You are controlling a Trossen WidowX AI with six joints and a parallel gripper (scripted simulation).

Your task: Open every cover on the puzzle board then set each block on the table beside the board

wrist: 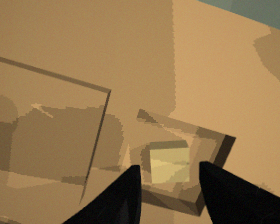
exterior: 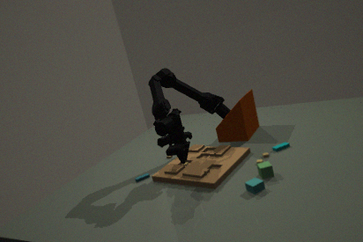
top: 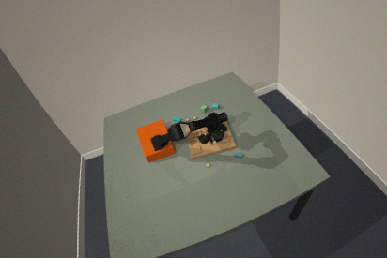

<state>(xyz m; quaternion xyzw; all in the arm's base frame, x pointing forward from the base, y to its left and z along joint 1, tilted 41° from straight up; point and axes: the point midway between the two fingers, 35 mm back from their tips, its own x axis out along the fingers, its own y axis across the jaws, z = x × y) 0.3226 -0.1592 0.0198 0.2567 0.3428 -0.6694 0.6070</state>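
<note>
My gripper tip is now 60 mm to the right of the tan puzzle board, 10 mm past it and 10 mm above it. From my gripper tip the other things lie so: flat teal piece: 380 mm to the left, 120 mm behind, 20 mm below; then green cube: 340 mm to the left, 100 mm ahead, 10 mm below; then teal cube: 310 mm to the left, 190 mm ahead, 10 mm below.
</note>
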